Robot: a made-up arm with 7 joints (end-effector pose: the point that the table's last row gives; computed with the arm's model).
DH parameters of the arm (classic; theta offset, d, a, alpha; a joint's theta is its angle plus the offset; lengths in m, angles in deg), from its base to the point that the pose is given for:
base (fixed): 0 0 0 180
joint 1: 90 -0.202 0.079 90
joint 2: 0 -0.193 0.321 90
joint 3: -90 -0.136 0.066 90
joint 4: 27.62 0 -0.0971 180
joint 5: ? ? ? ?
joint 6: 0 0.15 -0.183 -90
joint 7: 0 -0.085 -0.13 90
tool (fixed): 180 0.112 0 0
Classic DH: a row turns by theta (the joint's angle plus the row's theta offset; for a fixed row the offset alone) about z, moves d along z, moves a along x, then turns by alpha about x.
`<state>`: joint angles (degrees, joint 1 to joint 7).
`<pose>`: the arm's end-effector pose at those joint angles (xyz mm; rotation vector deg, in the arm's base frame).
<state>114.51 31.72 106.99 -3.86 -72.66 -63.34 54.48</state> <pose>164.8 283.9 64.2 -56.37 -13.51 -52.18</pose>
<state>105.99 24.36 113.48 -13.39 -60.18 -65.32 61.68</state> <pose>8.8 377.5 167.9 -51.60 -39.92 -41.27</pose>
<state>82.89 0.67 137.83 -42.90 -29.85 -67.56 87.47</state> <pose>-480.4 234.7 383.2 -0.28 -93.69 -19.14</pose>
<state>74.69 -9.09 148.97 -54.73 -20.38 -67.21 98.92</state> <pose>-543.4 58.0 437.6 26.54 -98.91 -23.00</pose>
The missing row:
joint 5: 27.62 -0.139 0.026 90
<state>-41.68 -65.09 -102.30 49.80 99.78 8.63 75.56</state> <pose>150.6 -33.0 338.3 81.64 149.04 -2.61</pose>
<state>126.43 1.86 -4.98 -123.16 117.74 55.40 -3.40</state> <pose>67.0 11.7 -31.6 125.49 -6.83 -39.65</pose>
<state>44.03 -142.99 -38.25 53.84 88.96 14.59 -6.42</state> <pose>61.3 43.3 162.7 -152.87 17.24 9.92</pose>
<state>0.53 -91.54 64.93 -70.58 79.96 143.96 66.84</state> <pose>-327.2 -501.5 463.6 -9.15 2.70 -107.16</pose>
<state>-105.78 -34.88 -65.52 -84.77 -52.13 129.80 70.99</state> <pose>22.2 -165.9 271.3 -18.94 43.06 -157.15</pose>
